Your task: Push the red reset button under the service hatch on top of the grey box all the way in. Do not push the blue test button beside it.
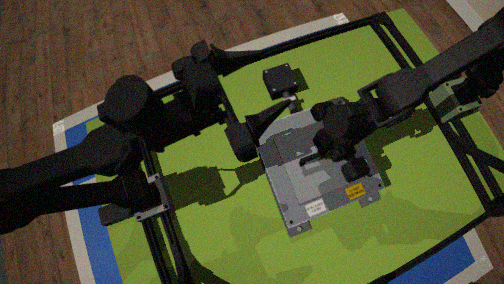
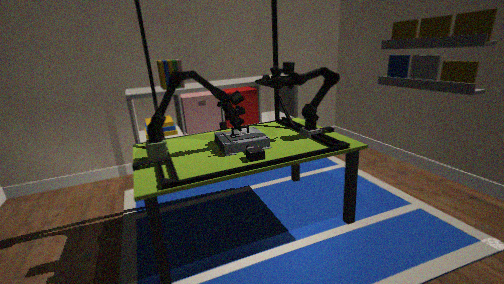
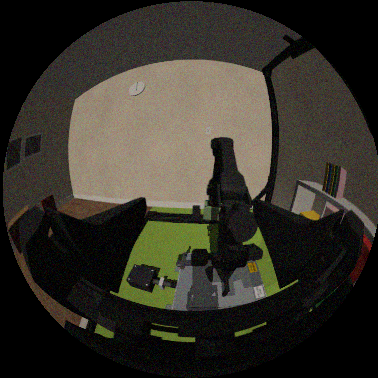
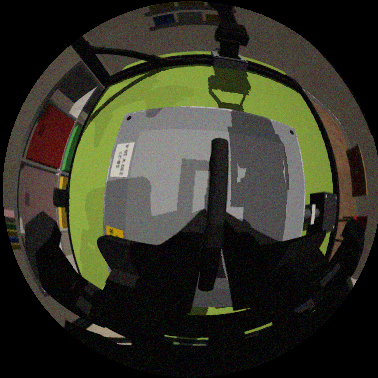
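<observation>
The grey box (image 1: 280,190) (image 2: 250,145) (image 3: 249,281) (image 4: 295,175) stands mid-table, with a flat hatch plate (image 1: 298,180) (image 4: 160,150) on top. A black bar handle (image 1: 311,159) (image 4: 218,175) rises over the plate. My right gripper (image 1: 325,150) (image 2: 239,129) (image 3: 224,279) (image 4: 211,215) points down over the box, shut on the handle, which passes between its fingertips. Whether the hatch is lifted slightly, I cannot tell. My left gripper (image 1: 276,76) (image 2: 257,80) is wide open and empty, high above the table. The red and blue buttons do not show.
A black square module (image 1: 280,80) (image 2: 255,153) (image 3: 142,277) (image 4: 324,211) with a short connector sits beside the box. A yellow label (image 1: 355,191) and a white label (image 1: 315,207) mark the box's edge. Black rails run along the green table (image 1: 215,240) (image 2: 200,172).
</observation>
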